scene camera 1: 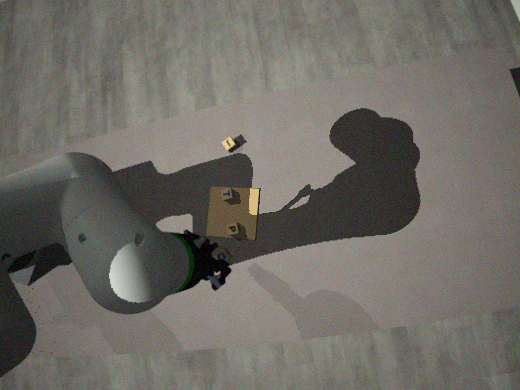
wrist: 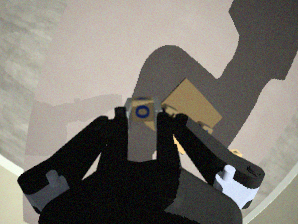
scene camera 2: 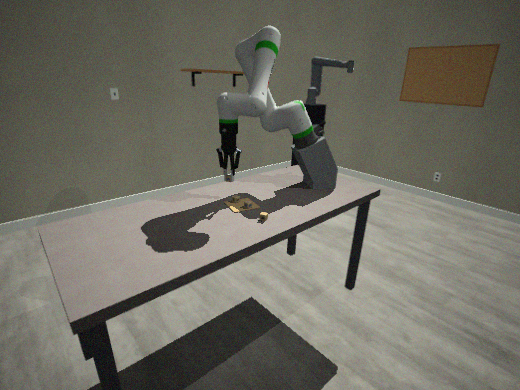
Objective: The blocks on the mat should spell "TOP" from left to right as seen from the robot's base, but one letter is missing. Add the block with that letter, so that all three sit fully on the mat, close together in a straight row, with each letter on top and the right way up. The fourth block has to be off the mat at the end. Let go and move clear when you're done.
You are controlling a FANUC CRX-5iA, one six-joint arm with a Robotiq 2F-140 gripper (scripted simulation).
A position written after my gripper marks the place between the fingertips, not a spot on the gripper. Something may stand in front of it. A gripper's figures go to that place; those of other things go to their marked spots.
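My gripper (scene camera 1: 225, 256), 0.76 m from the lens. Brown mat (scene camera 1: 243, 210), 0.85 m from the lens.
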